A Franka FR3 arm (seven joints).
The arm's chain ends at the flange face. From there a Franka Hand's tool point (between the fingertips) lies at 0.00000 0.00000 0.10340 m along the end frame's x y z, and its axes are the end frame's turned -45 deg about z.
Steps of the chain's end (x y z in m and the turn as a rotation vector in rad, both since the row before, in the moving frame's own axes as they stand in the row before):
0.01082 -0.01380 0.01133 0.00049 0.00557 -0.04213
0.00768 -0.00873 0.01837 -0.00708 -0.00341 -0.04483
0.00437 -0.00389 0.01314 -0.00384 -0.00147 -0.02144
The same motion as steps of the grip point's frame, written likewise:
0.01786 -0.00175 0.01133 -0.00359 0.00429 -0.04213
0.01084 -0.00046 0.01837 -0.00260 -0.00742 -0.04483
0.00545 0.00052 0.01314 -0.00168 -0.00375 -0.02144

